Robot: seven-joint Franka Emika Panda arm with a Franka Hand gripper.
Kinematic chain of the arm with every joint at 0, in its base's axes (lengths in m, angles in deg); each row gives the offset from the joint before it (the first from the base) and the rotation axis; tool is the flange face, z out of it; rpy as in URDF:
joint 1: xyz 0 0 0.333 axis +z
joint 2: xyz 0 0 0 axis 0.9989 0.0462 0
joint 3: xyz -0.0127 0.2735 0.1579 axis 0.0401 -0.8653 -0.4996
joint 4: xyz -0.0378 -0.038 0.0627 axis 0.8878 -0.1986 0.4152
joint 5: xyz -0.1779 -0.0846 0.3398 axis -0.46 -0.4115 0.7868
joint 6: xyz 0 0 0 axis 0.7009 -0.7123 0.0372
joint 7: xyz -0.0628 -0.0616 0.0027 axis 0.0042 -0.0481 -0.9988
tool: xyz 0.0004 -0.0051 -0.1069 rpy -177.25 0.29 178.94
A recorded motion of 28 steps. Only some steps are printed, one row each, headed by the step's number.
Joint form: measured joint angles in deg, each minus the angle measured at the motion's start. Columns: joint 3, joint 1, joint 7, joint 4, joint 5, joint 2, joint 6.
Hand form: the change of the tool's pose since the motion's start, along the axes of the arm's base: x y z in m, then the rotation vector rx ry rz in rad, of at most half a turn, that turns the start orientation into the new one. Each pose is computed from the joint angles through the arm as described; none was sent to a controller.
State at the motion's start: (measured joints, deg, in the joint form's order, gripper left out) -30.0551 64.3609 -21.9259 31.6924 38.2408 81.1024 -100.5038
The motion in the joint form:
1: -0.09 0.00 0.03 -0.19 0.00 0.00 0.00
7: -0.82 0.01 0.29 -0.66 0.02 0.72 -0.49
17: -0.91 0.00 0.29 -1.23 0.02 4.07 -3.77
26: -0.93 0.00 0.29 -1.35 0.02 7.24 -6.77
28: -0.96 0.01 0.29 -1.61 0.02 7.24 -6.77
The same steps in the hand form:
1: 0.0014 0.0004 0.0013 -0.0007 -0.0033 0.0009
7: 0.0067 0.0064 -0.0020 0.0028 -0.0093 0.0080
17: 0.0107 0.0059 -0.0277 0.0026 -0.0186 0.0085
26: 0.0104 0.0065 -0.0553 0.0053 -0.0188 0.0081
28: 0.0122 0.0062 -0.0536 0.0039 -0.0231 0.0087

